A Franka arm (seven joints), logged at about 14 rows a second.
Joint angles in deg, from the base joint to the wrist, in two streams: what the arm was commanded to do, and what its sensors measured. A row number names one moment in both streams.
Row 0, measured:
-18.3 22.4 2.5 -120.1 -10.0 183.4 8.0
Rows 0 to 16, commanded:
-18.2 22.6 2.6 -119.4 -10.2 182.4 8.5
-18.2 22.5 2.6 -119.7 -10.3 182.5 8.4
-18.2 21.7 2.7 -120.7 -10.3 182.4 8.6
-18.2 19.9 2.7 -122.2 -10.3 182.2 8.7
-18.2 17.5 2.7 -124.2 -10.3 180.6 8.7
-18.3 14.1 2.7 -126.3 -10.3 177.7 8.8
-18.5 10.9 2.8 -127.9 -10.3 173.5 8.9
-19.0 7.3 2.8 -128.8 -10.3 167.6 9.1
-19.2 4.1 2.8 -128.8 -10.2 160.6 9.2
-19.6 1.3 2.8 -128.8 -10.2 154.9 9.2
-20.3 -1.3 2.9 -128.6 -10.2 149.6 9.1
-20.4 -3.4 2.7 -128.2 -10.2 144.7 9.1
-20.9 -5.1 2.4 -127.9 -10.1 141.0 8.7
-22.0 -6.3 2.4 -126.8 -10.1 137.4 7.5
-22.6 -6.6 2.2 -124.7 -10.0 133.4 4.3
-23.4 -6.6 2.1 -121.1 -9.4 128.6 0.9
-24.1 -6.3 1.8 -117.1 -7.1 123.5 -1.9
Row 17, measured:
-22.3 -6.9 1.7 -123.3 -9.7 131.6 3.3
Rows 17 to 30, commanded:
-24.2 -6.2 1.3 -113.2 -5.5 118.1 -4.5
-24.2 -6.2 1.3 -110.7 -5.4 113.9 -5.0
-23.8 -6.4 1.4 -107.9 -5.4 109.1 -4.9
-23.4 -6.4 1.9 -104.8 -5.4 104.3 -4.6
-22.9 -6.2 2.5 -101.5 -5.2 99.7 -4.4
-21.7 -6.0 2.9 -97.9 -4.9 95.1 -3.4
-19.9 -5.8 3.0 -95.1 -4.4 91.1 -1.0
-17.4 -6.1 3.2 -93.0 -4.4 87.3 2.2
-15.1 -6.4 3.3 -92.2 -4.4 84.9 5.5
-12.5 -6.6 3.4 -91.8 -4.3 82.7 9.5
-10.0 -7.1 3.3 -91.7 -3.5 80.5 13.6
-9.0 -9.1 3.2 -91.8 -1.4 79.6 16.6
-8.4 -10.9 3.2 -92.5 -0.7 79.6 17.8
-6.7 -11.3 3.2 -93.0 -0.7 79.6 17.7
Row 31, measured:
-8.4 -8.7 3.9 -92.2 -2.2 81.2 16.1
